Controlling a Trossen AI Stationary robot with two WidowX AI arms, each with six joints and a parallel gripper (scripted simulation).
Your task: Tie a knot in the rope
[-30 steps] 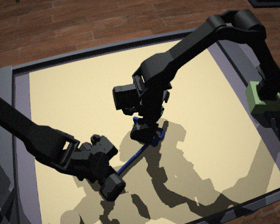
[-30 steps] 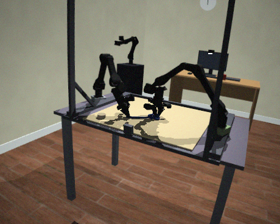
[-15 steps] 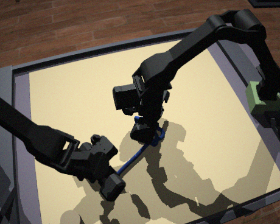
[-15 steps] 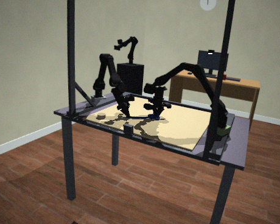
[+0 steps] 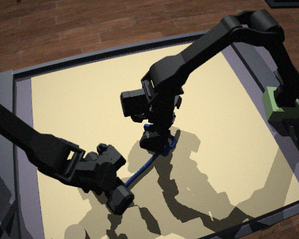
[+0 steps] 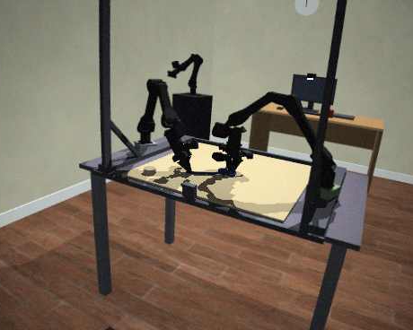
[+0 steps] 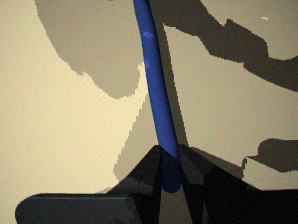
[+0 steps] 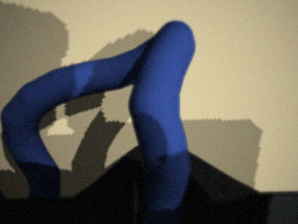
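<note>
My right gripper is now 2 cm short of the tan mat, 2 cm to the right of it and 4 cm above it.
</note>
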